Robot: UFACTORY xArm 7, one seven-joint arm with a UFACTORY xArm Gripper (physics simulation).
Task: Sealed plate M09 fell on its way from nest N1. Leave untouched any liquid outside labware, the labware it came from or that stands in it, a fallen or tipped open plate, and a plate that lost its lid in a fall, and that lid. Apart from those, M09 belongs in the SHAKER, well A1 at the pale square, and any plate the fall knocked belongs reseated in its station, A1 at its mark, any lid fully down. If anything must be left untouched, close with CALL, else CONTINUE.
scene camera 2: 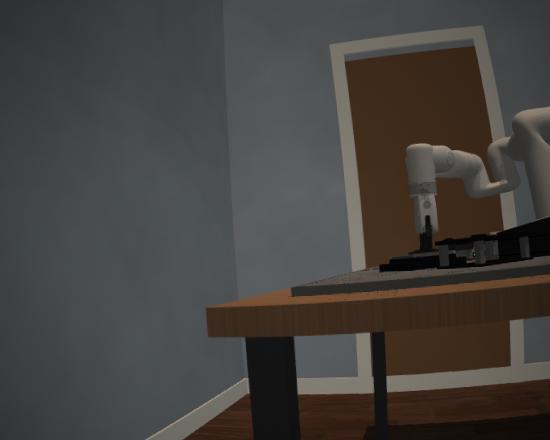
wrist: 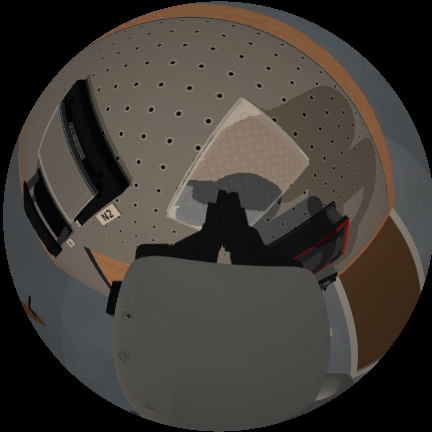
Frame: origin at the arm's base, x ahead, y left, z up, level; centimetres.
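Where they show: gripper, fingertip midpoint: (wrist: 223, 203).
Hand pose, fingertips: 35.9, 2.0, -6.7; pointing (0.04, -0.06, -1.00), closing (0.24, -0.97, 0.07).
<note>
Each offset is from my fingertips to the top centre of the thing, as dx, dy, dz. "*": to the spot under its first point.
Plate M09 {+2.2, -0.4, +0.1} (wrist: 250, 150), pale and see-through with a grid of wells, lies flat on the perforated deck in the wrist view, turned askew to the rows of holes. Its label does not show. My gripper (wrist: 223, 203) (scene camera 2: 426, 249) points down, its fingertips together and empty, over the plate's near part. I cannot tell whether the tips touch it. The near edge is partly hidden by the fingers. At the left, a grey plate {-0.8, +19.3, +2.0} (wrist: 65, 172) is at a black station beside the N2 label {* -7.5, +12.3, -1.2} (wrist: 107, 215). I cannot tell whether it is fully seated.
A dark unit with a red edge line {-3.5, -16.6, +3.2} (wrist: 322, 240) stands at the right, close to the plate and the fingers. Another black frame {* -15.0, +33.5, -0.9} (wrist: 46, 212) stands at the far left. Black equipment on posts {* -13.2, +42.2, +1.3} (scene camera 2: 480, 251) stands right of the gripper in the scene view. The wooden table edge (wrist: 320, 57) curves beyond the deck.
</note>
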